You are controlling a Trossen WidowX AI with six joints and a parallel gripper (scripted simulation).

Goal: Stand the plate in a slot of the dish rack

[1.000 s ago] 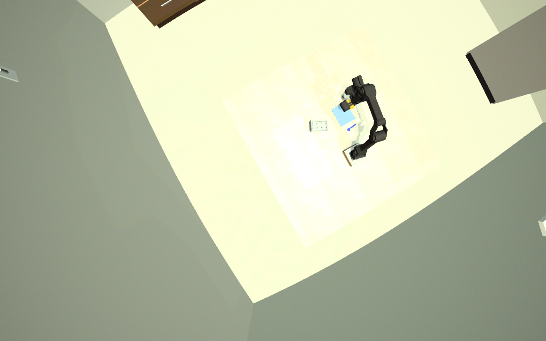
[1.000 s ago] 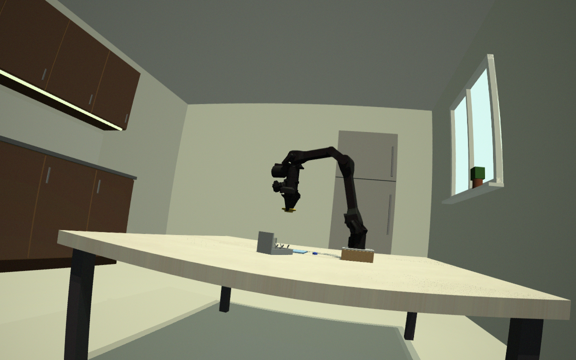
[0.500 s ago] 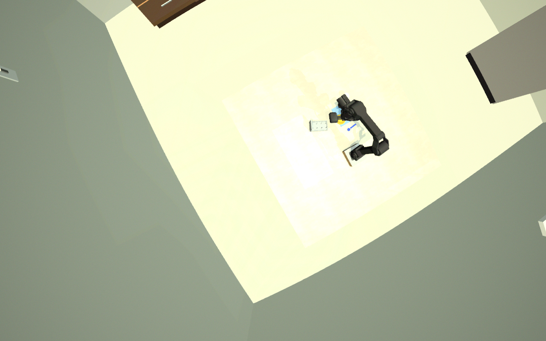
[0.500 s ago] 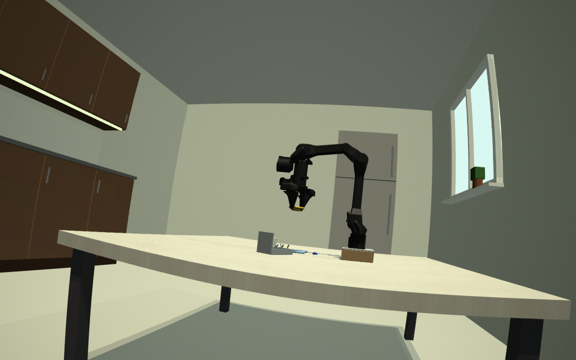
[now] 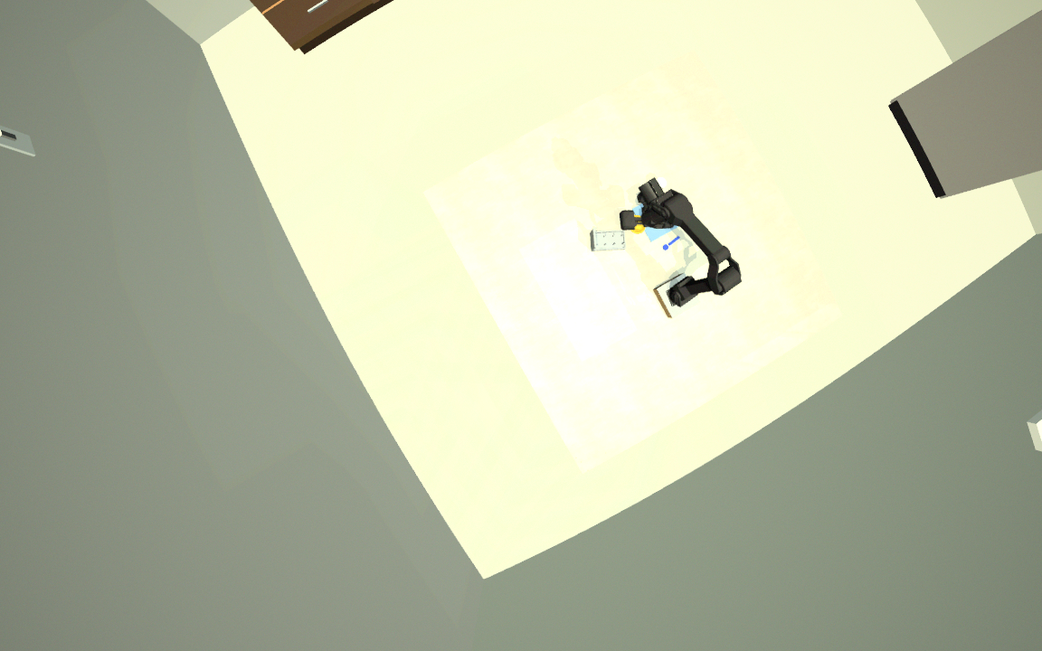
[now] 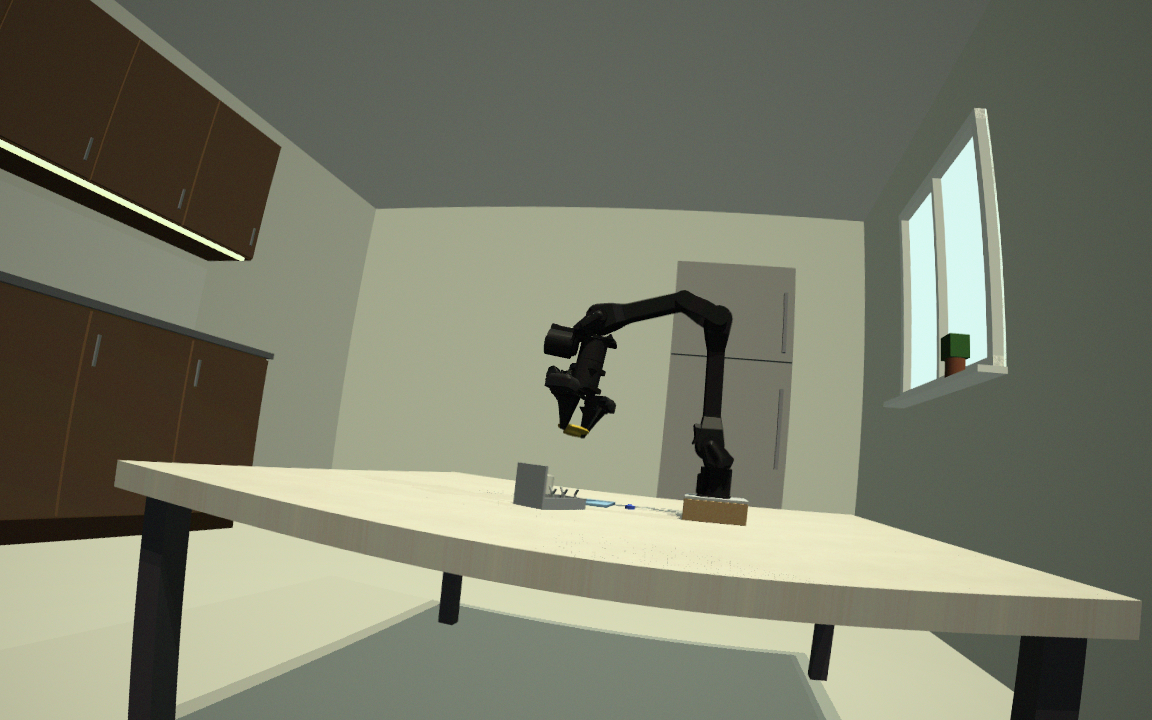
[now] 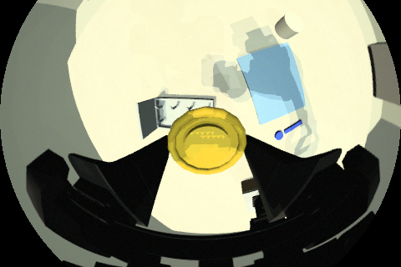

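Now: gripper tip 13 cm above the grey dish rack and 7 cm to the right of it. Also, from my gripper tip: white cup: 20 cm to the right, 13 cm ahead, 12 cm below; yellow plate: 1 cm above; light blue mat: 15 cm below, 14 cm to the right, 2 cm ahead.
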